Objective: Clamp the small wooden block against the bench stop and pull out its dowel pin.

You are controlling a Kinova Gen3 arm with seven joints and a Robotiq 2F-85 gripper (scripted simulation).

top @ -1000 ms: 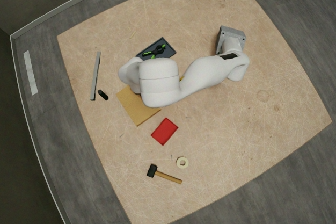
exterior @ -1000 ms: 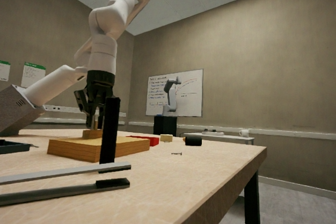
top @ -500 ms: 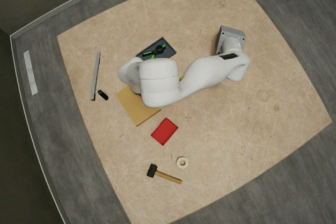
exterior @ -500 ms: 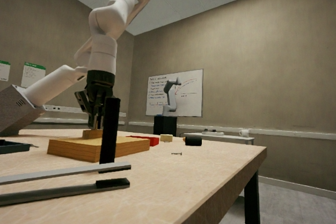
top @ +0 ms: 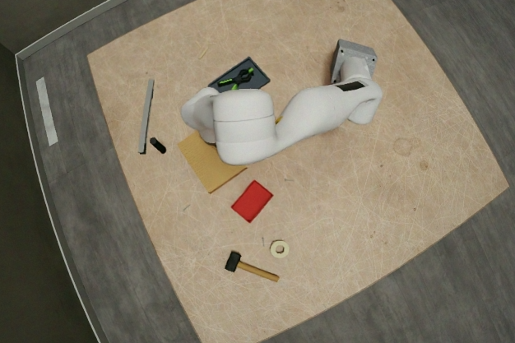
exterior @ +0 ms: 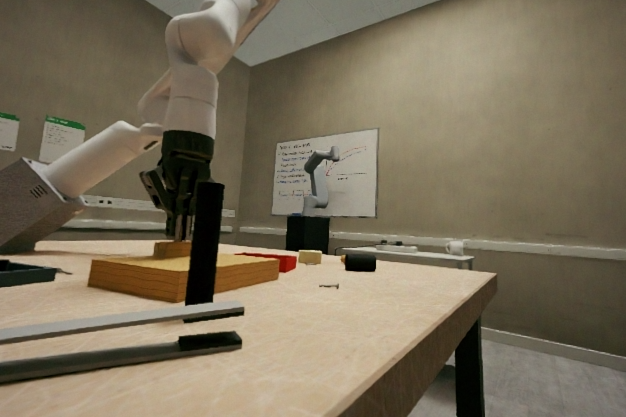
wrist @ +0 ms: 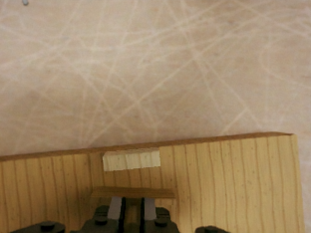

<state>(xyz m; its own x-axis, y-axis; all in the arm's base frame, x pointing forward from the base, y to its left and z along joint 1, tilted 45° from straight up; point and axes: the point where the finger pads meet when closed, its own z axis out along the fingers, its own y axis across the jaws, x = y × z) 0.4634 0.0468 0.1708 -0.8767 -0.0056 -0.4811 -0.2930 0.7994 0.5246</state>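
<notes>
The dowel pin is 2 cm below my hand. The rest, counted from my hand: wooden bench board 4 cm ahead, 2 cm to the left, 5 cm below; small wooden block 3 cm below; red block 7 cm behind, 19 cm to the left, 7 cm below.
</notes>
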